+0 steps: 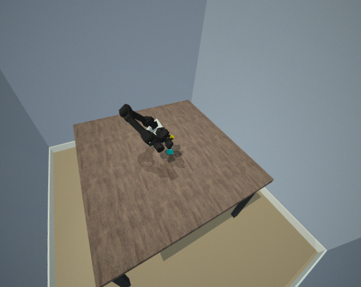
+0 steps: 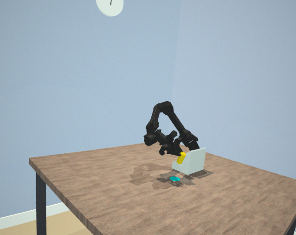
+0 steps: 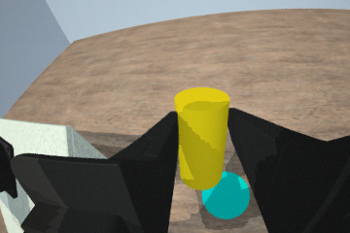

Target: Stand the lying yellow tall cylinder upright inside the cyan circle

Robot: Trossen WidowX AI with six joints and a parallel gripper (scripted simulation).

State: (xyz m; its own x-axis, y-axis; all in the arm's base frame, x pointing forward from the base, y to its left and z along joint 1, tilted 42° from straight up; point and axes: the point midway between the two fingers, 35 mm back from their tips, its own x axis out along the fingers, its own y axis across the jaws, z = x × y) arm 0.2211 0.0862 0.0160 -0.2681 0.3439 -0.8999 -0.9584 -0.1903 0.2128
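The cyan circle lies 150 mm below my gripper tip, 20 mm ahead of it and 10 mm to the right of it. Also, from my gripper tip: yellow tall cylinder 20 mm below, 10 mm to the right.
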